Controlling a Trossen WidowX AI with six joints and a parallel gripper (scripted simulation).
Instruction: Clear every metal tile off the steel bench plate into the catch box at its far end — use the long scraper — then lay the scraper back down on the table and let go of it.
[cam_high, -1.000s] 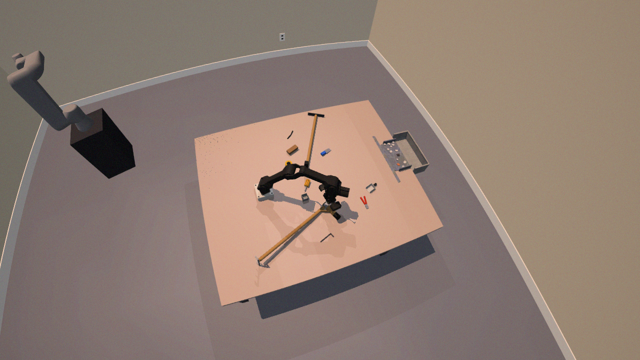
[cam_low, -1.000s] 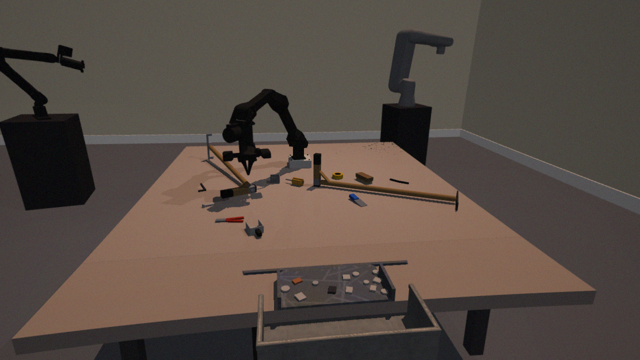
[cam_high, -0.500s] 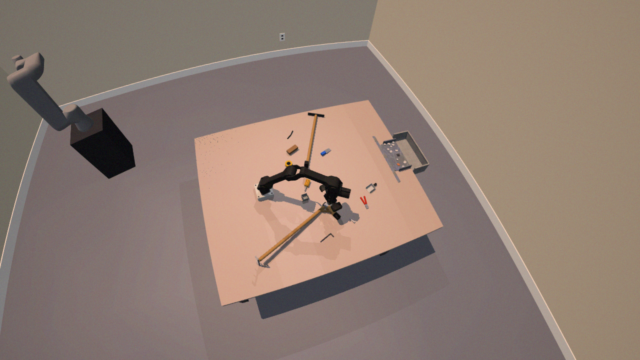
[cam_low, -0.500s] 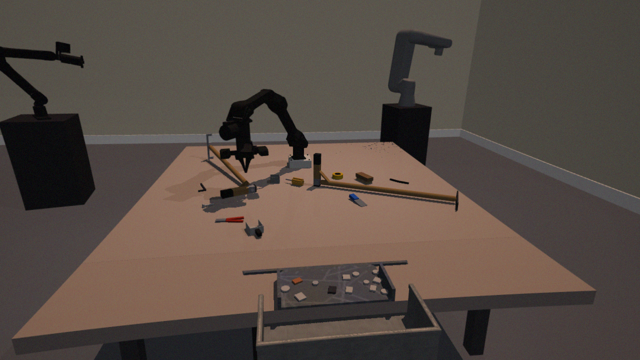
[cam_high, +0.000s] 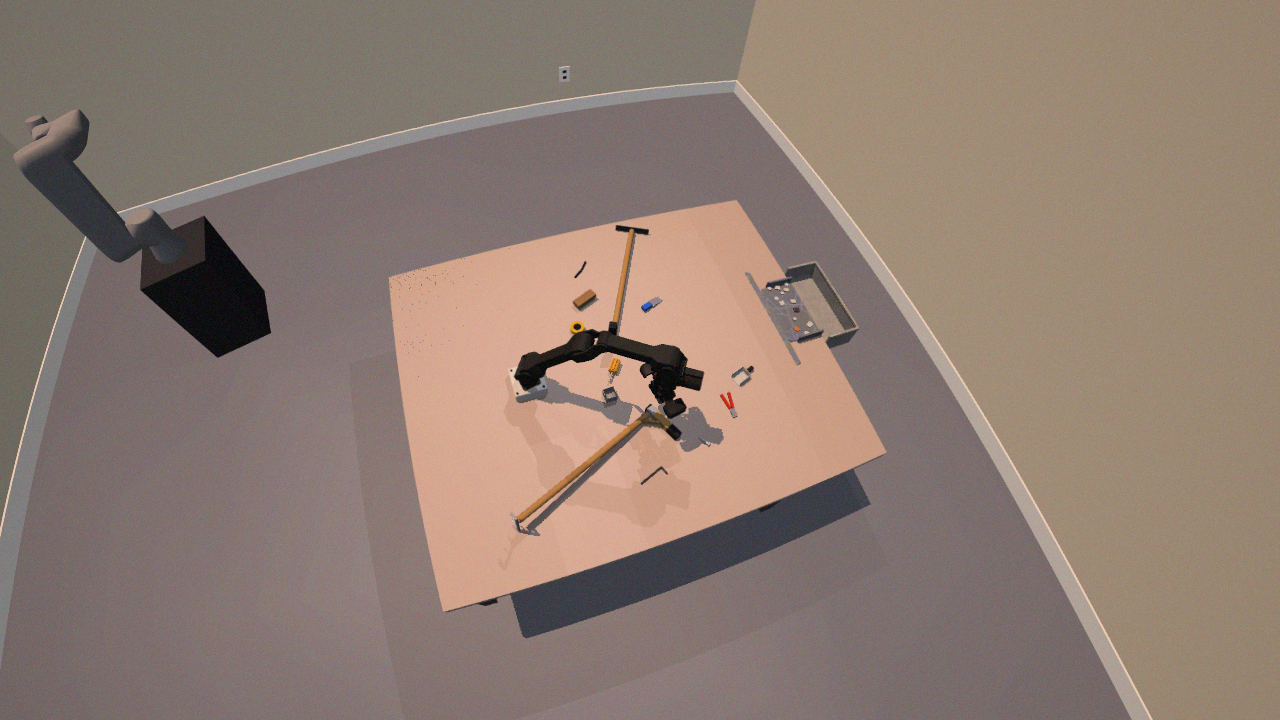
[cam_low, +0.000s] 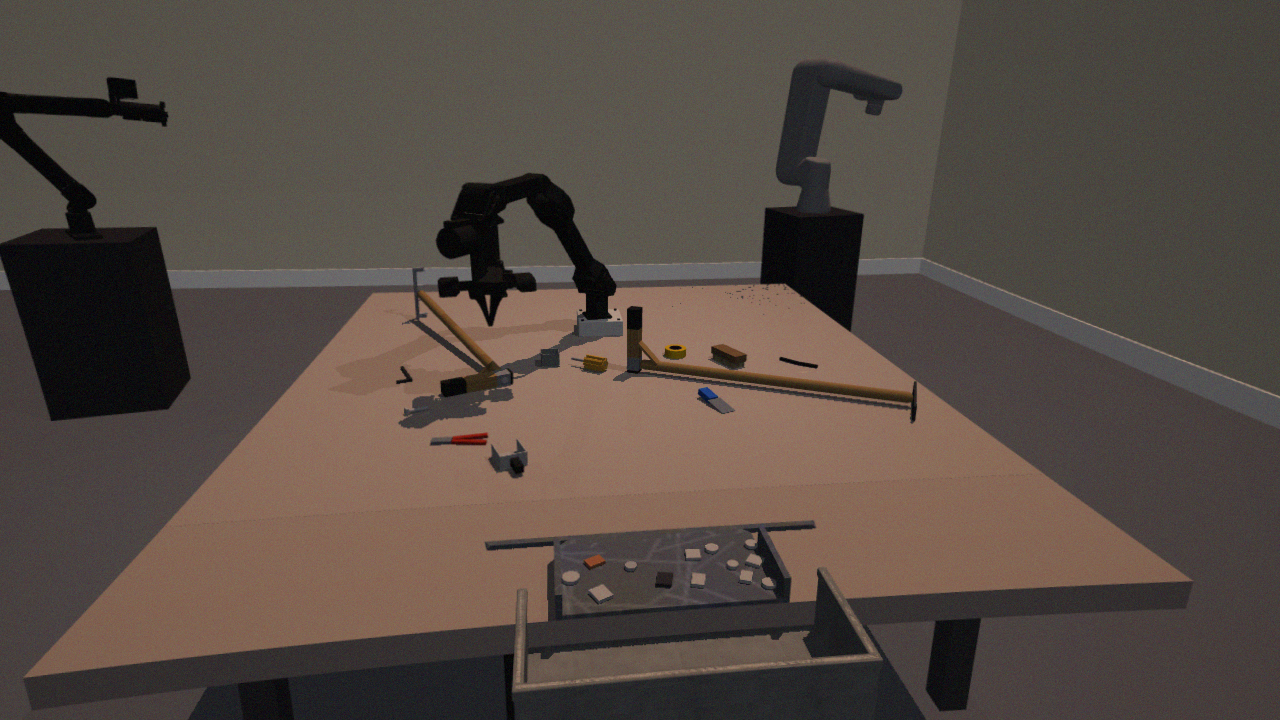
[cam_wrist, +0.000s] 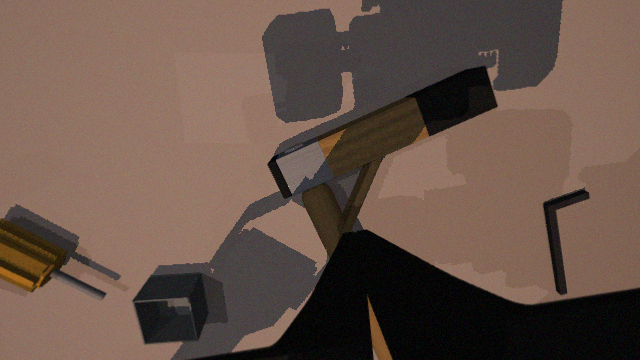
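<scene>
Now: the long scraper 170 mm ahead of my gripper tip, 530 mm to the left of it and 70 mm below it. The rest, counted from my gripper tip: grey cube: 100 mm behind, 140 mm to the left, 120 mm below; then black hex key: 90 mm behind, 170 mm to the right, 130 mm below; then yellow pronged part: 40 mm behind, 220 mm to the left, 110 mm below.
</scene>
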